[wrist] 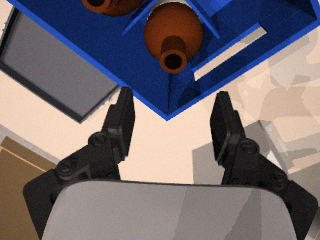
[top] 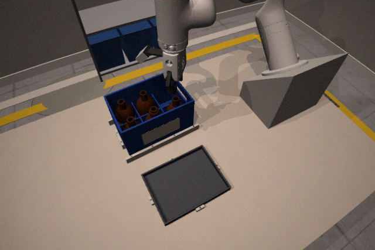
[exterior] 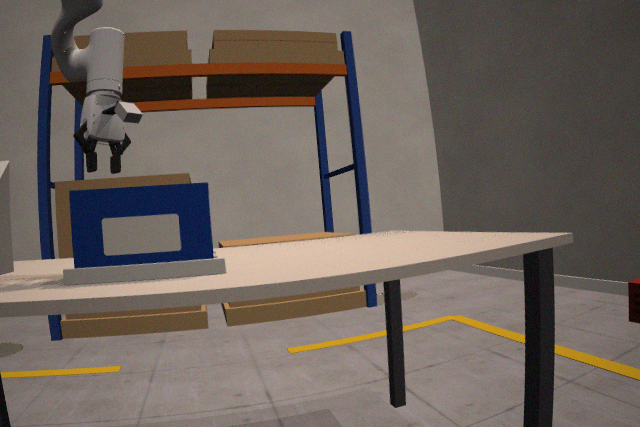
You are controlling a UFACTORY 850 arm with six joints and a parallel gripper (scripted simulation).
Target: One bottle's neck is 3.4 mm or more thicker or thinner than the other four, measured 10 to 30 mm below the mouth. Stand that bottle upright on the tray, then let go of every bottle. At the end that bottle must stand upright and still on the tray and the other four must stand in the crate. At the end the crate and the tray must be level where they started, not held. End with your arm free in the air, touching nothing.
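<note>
My gripper is now 15 cm above the brown bottle, 9 cm short of it and 2 cm to the right of it. The rest, counted from my hand: dark grey tray: 25 cm to the left, 23 cm below, 6 cm ahead; then crate: 16 cm below, 9 cm ahead, 3 cm to the right.
</note>
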